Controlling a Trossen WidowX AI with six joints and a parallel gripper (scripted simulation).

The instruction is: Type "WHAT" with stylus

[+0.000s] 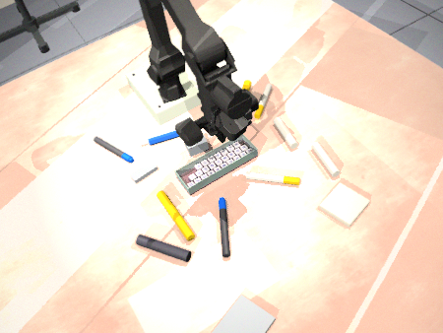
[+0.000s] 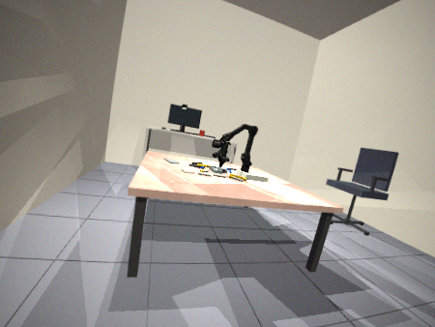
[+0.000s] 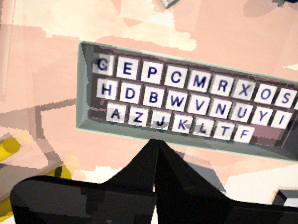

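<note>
Right now my gripper tip is 11 cm past the blue stylus, 15 cm to the left of it and 3 cm above it. From my gripper tip the other things lie so: eraser: 3 cm behind, 20 cm to the right, 4 cm below; then white pad: 25 cm ahead, 18 cm to the left, 4 cm below.
</note>
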